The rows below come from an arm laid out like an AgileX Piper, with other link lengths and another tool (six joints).
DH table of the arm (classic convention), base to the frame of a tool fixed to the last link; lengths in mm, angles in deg. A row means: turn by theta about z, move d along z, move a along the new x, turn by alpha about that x. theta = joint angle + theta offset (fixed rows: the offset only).
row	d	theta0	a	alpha
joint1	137.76	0	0	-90
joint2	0	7.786	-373.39	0
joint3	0	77.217	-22.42	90
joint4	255.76	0	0	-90
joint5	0	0	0	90
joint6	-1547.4	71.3	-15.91	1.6
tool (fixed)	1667.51	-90	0	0
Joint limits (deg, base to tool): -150..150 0..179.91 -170..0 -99.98..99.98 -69.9..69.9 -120..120
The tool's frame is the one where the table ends.
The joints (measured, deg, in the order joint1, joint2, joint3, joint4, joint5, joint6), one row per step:
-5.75 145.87 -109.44 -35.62 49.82 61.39
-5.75 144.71 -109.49 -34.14 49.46 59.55
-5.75 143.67 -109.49 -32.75 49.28 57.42
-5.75 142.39 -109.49 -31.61 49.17 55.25
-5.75 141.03 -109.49 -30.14 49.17 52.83
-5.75 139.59 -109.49 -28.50 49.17 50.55
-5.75 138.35 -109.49 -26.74 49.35 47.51
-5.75 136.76 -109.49 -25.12 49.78 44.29
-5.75 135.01 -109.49 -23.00 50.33 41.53
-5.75 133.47 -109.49 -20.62 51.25 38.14
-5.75 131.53 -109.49 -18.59 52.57 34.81
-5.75 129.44 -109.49 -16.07 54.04 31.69
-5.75 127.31 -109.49 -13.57 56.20 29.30
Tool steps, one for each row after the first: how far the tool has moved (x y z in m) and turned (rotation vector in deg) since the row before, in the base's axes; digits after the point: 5 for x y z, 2 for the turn. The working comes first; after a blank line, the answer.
Tool pose at each row, in the base's axes (x y z in m, rotation vector in deg; the steps are taken from these numbers as rounded here):
0.53578 -0.10814 0.07362 38.06 156.29 -34.72
0.53723 -0.10671 0.08413 36.94 156.13 -32.95
0.53785 -0.10568 0.09360 35.40 156.31 -31.57
0.53840 -0.10518 0.10561 33.59 156.19 -30.46
0.53844 -0.10424 0.11825 31.77 156.19 -29.14
0.53825 -0.10282 0.13146 30.24 156.02 -27.57
0.53737 -0.10175 0.14295 27.80 156.41 -26.26
0.53570 -0.10108 0.15793 25.09 156.60 -25.22
0.53334 -0.09897 0.17385 23.34 156.58 -23.46
0.52997 -0.09678 0.18773 20.95 157.22 -21.73
0.52504 -0.09509 0.20549 18.42 157.65 -20.42
0.51912 -0.09203 0.22402 16.37 157.99 -18.38
0.51102 -0.08817 0.24253 15.28 158.69 -16.18

0.00145 0.00143 0.01051 0.86 -0.80 1.02
0.00062 0.00103 0.00947 0.69 -0.36 1.25
0.00055 0.00050 0.01201 0.40 -0.55 1.41
0.00004 0.00094 0.01264 0.57 -0.48 1.45
-0.00019 0.00142 0.01321 0.73 -0.67 1.29
-0.00088 0.00107 0.01149 0.60 -0.08 1.88
-0.00167 0.00067 0.01498 0.34 -0.16 2.03
-0.00236 0.00211 0.01592 0.91 -0.48 1.47
-0.00337 0.00219 0.01388 0.96 0.19 1.89
-0.00493 0.00169 0.01776 0.62 0.12 1.93
-0.00592 0.00306 0.01853 1.16 -0.06 1.70
-0.00810 0.00386 0.01851 1.46 0.32 1.03

